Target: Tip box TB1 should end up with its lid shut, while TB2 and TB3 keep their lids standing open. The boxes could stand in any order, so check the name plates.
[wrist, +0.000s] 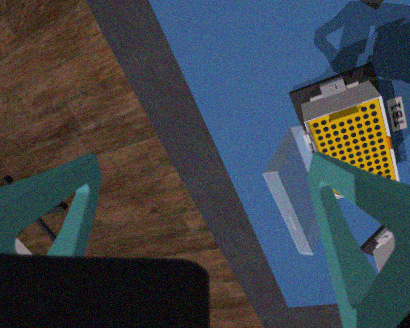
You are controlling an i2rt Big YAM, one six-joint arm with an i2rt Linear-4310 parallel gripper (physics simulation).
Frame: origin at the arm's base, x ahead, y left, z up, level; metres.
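Seen in the pictures: gripper, fingertip midpoint: (204, 164).
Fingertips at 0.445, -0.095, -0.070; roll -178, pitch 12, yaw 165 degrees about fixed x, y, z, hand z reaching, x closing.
Offsets run from my fingertips to a thing's top centre, as dx, dy, dz. "spot": to the spot under its first point. Level surfaces: height alone.
Tip box TB1 @(-0.103, +0.136, -0.198) (352, 132), with a yellow perforated rack inside, is at the right of the wrist view. Its name plate @(spot: -0.169, +0.121, -0.270) (397, 114) reads TB1 beside its right side. Its clear lid @(spot: -0.023, +0.146, -0.128) (288, 212) stands open at the box's left side. Part of another box @(spot: -0.159, +0.350, -0.243) (384, 252) shows at the lower right, through the right finger's opening; its name plate does not show. I cannot tell which of TB2 or TB3 it is. My gripper (204, 164) is open and empty. Its right finger overlaps the lower left of TB1 and the lid's edge in view.
A blue mat @(dz -0.272) (215, 65) with a dark grey border (175, 125) lies under the boxes. A wooden surface (100, 110) is to the left, with thin dark items at its far left. An arm shadow falls on the mat at the upper right.
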